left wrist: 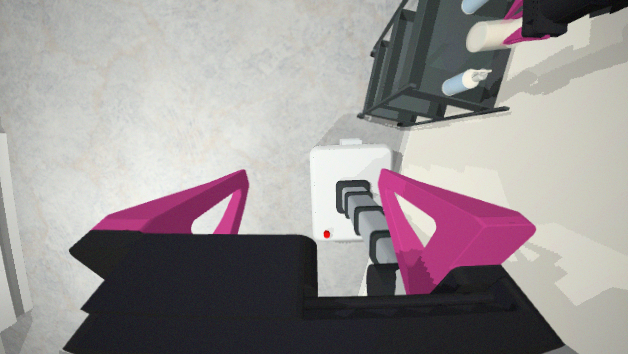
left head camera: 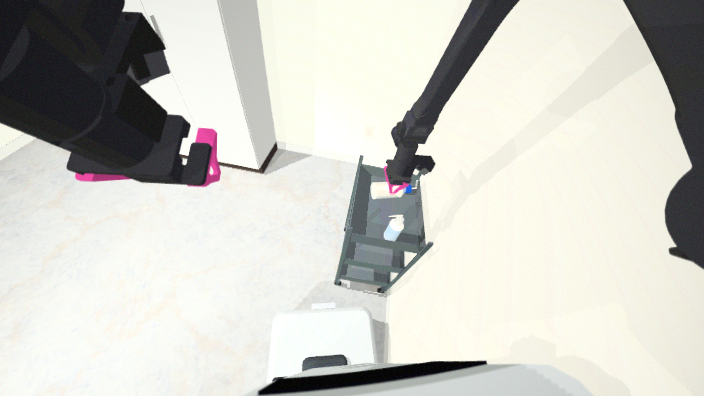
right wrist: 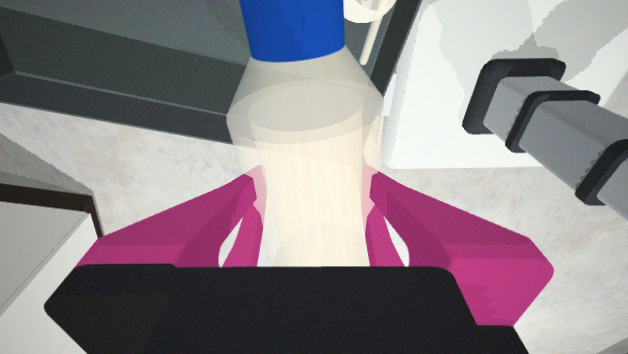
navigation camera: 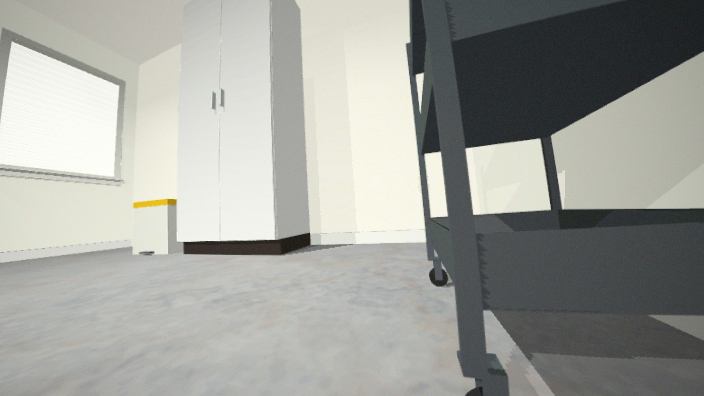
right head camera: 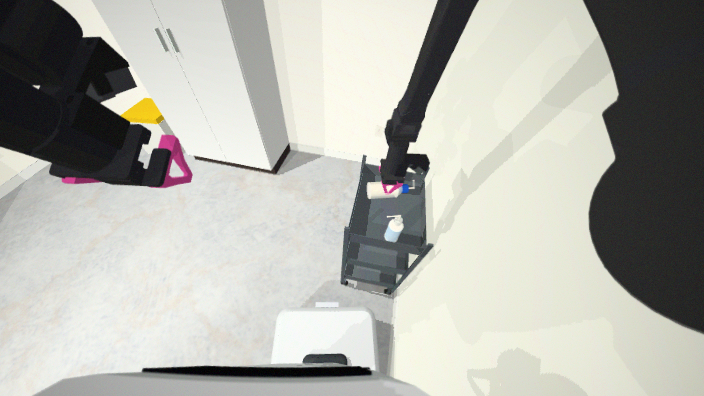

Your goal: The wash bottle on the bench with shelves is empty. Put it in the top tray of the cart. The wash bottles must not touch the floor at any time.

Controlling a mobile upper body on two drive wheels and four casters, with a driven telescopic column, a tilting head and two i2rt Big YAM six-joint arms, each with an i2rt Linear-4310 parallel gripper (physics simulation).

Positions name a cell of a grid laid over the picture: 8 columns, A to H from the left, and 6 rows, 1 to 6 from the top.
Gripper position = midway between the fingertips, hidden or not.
Labels:
my left gripper: left wrist D3; left head camera C3; right head camera B3; not seen in the right wrist view (out of frame); not seen in the navigation camera view (out of frame)

